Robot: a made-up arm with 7 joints.
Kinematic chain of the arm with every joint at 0, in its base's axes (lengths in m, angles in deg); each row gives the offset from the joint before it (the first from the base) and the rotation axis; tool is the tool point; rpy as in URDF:
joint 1: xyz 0 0 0.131 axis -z
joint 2: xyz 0 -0.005 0.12 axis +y
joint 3: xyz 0 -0.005 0.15 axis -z
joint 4: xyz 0 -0.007 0.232 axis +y
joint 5: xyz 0 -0.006 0.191 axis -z
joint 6: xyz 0 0 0.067 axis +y
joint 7: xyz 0 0 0.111 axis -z
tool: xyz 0 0 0 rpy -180 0 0
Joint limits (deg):
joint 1: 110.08..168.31
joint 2: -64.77..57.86
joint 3: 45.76..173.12
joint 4: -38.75..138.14
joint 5: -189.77..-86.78
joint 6: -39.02..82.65
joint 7: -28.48..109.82
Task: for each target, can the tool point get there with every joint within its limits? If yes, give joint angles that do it. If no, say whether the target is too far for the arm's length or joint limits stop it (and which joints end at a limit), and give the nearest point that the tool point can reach.
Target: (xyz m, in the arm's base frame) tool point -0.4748 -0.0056 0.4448
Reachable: yes | joints 133.18 36.23 67.39 95.59 -100.30 12.94 25.46
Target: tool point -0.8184 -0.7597 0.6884
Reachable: no: too far | nearest point -0.4959 -0.4603 0.5596 | short by 0.458 m
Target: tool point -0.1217 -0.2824 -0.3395
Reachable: no: joint limits stop it (at a limit: joint 1, joint 2, joint 3) | nearest point -0.2082 -0.1920 0.1495 | short by 0.505 m
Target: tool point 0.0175 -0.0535 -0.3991
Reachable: no: joint limits stop it (at a limit: joint 1, joint 2, joint 3, joint 4) | nearest point 0.1978 0.0457 0.0741 | short by 0.516 m
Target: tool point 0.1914 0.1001 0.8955
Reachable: yes | joints 120.56 -9.80 59.15 -8.20 -171.27 66.76 32.33
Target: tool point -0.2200 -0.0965 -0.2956
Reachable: no: joint limits stop it (at a limit: joint 2, joint 3) | nearest point -0.2427 -0.1065 0.1467 | short by 0.443 m
